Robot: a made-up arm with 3 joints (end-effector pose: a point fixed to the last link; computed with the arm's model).
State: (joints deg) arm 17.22 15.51 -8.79
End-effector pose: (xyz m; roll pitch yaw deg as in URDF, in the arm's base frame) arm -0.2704 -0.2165 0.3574 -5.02 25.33 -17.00
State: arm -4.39 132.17 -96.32
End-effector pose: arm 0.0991 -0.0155 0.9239 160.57 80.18 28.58
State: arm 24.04 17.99 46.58
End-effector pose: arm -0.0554 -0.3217 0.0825 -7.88 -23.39 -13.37
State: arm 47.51 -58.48 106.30
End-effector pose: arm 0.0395 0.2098 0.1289 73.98 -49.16 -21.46
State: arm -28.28 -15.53 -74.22
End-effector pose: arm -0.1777 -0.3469 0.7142 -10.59 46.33 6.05
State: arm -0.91 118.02 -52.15
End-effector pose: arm 0.1487 0.1285 0.6213 1.32 52.57 -116.97
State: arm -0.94 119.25 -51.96
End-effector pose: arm 0.1556 0.1271 0.6200 1.34 52.41 -118.19
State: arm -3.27 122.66 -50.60
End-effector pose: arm 0.1781 0.1230 0.6182 4.50 52.28 -119.14
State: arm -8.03 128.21 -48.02
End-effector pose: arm 0.2164 0.1134 0.6201 10.40 52.55 -120.20
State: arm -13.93 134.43 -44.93
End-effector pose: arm 0.2595 0.0983 0.6303 16.84 53.59 -121.60
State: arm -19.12 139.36 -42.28
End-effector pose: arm 0.2927 0.0832 0.6450 21.86 55.04 -122.76
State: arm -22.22 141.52 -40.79
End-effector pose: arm 0.3078 0.0757 0.6554 24.88 55.99 -122.63
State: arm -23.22 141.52 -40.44
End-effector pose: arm 0.3092 0.0755 0.6587 26.17 56.20 -121.64
